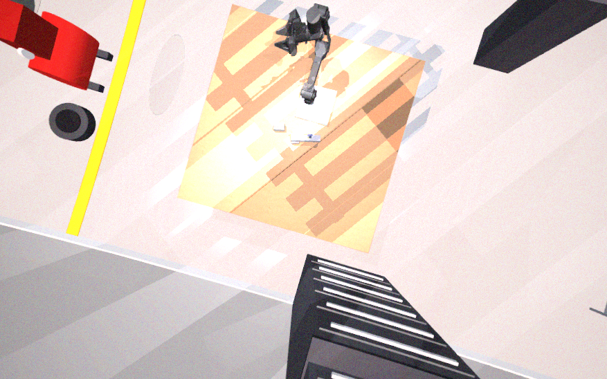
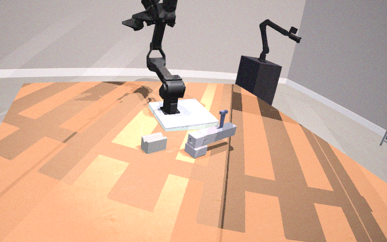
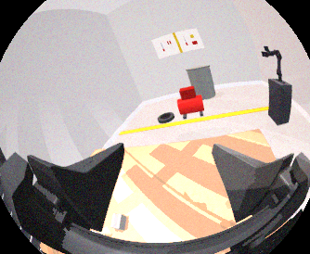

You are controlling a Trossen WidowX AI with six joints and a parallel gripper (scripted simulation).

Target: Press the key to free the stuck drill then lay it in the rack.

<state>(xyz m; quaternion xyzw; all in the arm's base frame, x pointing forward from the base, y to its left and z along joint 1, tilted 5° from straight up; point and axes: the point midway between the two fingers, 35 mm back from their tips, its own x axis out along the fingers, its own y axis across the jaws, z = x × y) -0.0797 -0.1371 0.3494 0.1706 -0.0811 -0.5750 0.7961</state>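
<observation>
Right now my gripper tip is 31 cm short of the blue key, 27 cm to the right of it and 26 cm above it. The rest, counted from my gripper tip: pale yellow drill 32 cm ahead, 31 cm below, 22 cm to the left; then grey housing block 32 cm ahead, 31 cm below, 24 cm to the left; then grey rack 34 cm below, 29 cm ahead, 6 cm to the left.
</observation>
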